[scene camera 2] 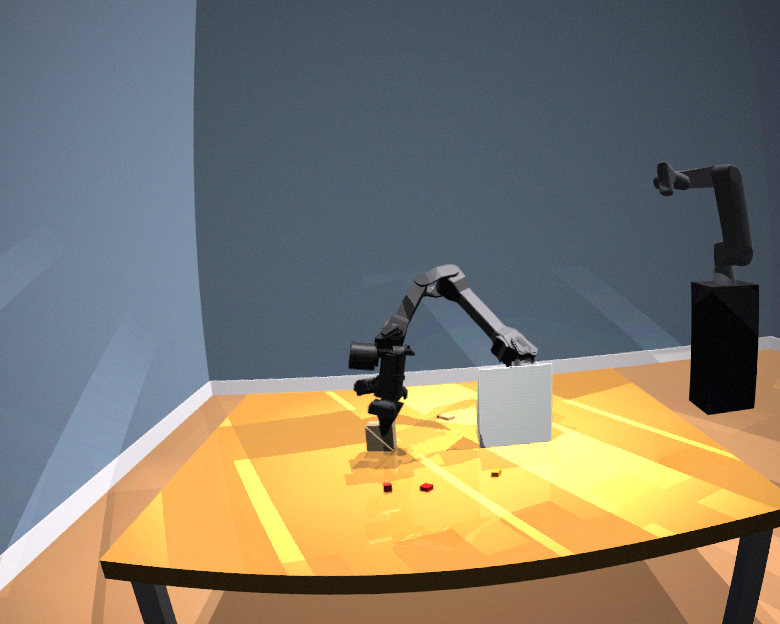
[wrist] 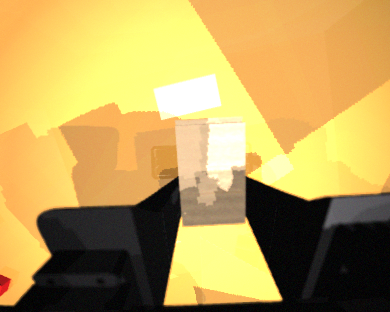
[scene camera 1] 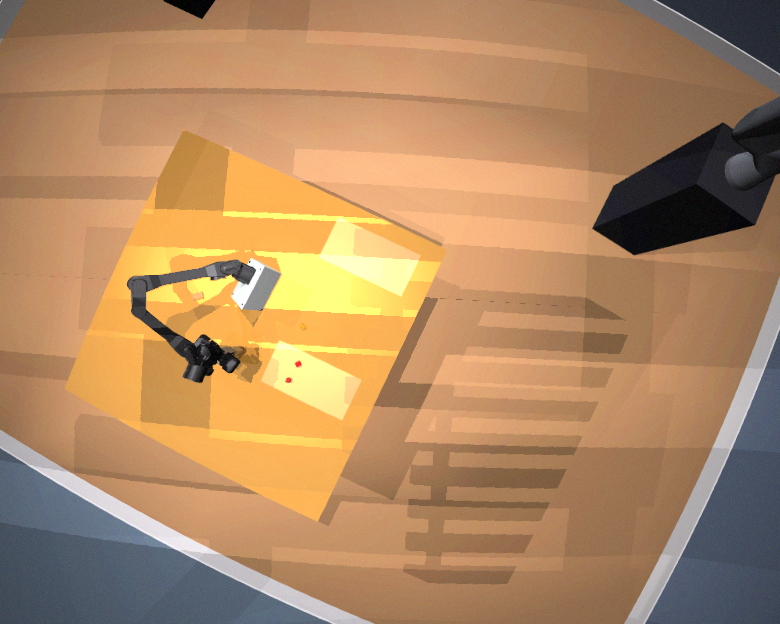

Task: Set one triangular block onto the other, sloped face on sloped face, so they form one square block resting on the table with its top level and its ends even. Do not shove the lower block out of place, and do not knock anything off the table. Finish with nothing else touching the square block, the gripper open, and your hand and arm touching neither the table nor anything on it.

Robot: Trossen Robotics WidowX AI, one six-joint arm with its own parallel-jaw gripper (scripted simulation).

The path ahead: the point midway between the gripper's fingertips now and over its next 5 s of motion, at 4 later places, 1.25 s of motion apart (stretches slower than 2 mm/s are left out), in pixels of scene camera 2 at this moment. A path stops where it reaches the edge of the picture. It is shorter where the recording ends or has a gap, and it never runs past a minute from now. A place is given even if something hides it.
My gripper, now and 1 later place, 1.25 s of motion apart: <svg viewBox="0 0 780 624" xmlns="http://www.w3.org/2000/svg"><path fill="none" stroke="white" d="M385 433L387 414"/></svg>
